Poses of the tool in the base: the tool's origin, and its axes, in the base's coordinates. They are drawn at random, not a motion.
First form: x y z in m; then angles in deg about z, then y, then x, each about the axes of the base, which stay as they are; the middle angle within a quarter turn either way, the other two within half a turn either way.
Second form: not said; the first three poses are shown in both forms.
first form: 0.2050 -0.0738 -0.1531 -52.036 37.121 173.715
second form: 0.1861 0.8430 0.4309 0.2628 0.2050 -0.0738 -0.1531
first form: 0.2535 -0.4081 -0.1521 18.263 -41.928 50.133
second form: 0.8592 0.3392 -0.3828 -0.0154 0.2535 -0.4081 -0.1521
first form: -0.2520 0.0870 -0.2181 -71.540 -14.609 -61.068
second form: 0.7309 -0.3449 -0.3834 -0.4470 -0.2520 0.0870 -0.2181
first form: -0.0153 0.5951 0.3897 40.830 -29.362 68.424
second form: 0.7994 0.4366 -0.3861 0.1455 -0.0153 0.5951 0.3897
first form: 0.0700 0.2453 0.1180 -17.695 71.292 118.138
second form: 0.4896 0.6427 0.4032 0.4297 0.0700 0.2453 0.1180
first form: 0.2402 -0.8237 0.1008 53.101 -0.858 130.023
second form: 0.3809 0.8094 -0.4080 0.1827 0.2402 -0.8237 0.1008
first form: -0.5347 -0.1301 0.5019 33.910 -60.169 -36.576
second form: 0.7400 -0.3985 -0.3761 0.3901 -0.5347 -0.1301 0.5019
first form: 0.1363 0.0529 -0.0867 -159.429 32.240 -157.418
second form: 0.2343 0.2217 0.9172 0.2337 0.1363 0.0529 -0.0867
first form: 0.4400 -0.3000 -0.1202 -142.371 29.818 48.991
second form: 0.3846 -0.0924 0.4548 -0.7980 0.4400 -0.3000 -0.1202
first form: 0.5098 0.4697 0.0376 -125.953 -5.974 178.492
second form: 0.0404 -0.4543 -0.8892 0.0354 0.5098 0.4697 0.0376
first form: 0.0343 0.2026 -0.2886 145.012 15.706 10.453
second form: 0.2847 0.1569 -0.0452 0.9446 0.0343 0.2026 -0.2886
